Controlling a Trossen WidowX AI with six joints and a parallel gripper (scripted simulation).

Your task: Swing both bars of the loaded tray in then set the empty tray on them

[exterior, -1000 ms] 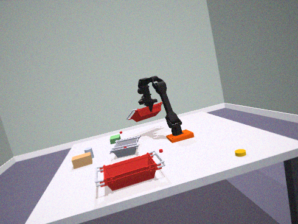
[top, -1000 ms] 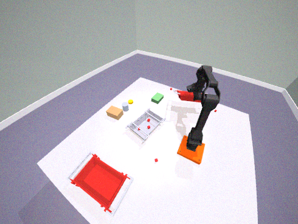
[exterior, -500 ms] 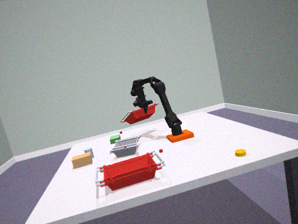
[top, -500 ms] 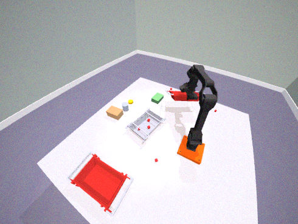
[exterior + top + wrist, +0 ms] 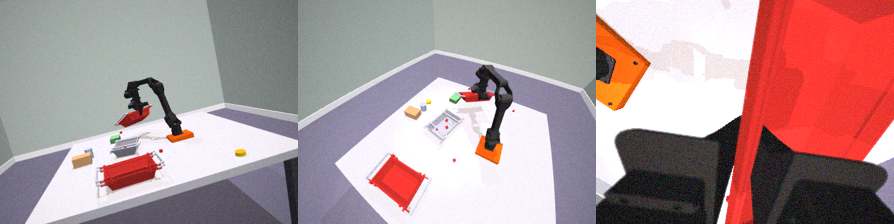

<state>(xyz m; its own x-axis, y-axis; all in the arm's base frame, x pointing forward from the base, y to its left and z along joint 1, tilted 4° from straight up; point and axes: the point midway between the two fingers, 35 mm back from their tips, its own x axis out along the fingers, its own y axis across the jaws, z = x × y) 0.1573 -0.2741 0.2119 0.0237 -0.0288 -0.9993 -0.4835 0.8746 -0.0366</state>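
The red tray lies 40 mm ahead of my gripper tip and 60 mm to the right of it. The rest, counted from my gripper tip: grey cylinder: 460 mm ahead, 120 mm to the left, 140 mm below; then green block: 220 mm ahead, 130 mm to the right, 160 mm below; then small red cube: 40 mm ahead, 460 mm to the left, 170 mm below.
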